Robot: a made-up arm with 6 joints.
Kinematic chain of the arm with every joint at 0, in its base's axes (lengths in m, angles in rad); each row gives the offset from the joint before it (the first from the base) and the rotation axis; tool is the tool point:
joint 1: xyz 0 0 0.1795 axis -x
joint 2: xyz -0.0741 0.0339 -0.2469 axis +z
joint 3: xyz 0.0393 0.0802 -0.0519 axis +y
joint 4: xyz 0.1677 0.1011 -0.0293 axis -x
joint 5: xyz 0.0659 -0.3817 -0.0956 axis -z
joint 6: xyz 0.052 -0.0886 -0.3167 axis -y
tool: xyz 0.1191 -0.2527 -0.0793
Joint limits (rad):
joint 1: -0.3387..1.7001
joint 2: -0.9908..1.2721
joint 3: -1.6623..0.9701
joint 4: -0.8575..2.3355
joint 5: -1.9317..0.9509
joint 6: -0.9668..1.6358
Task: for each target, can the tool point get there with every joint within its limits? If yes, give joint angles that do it. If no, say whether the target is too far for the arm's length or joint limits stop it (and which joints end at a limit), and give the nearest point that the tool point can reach.
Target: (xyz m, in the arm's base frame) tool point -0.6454 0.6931 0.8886
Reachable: no: joint limits stop it (at a limit: joint 1, joint 4) | nearest point -0.5024 0.5500 0.6505 | short by 0.312 m
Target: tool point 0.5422 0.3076 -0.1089
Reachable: yes | joints 0.4379 0.9652 -0.4954 0.5934 -1.1962 0.9414
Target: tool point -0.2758 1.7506 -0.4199
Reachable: no: too far | nearest point -0.0892 1.1322 -0.3044 | short by 0.656 m
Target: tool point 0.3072 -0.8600 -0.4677
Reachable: yes | joints 1.2643 0.7372 0.1827 -0.1874 -1.4827 -0.5858
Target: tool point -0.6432 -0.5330 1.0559
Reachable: no: joint limits stop it (at a limit: joint 1, joint 2) | nearest point -0.4854 -0.4971 0.8751 | short by 0.243 m
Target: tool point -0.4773 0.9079 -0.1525
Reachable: no: joint limits stop it (at a limit: joint 3, joint 4) | nearest point -0.4415 0.8301 -0.1240 | short by 0.090 m
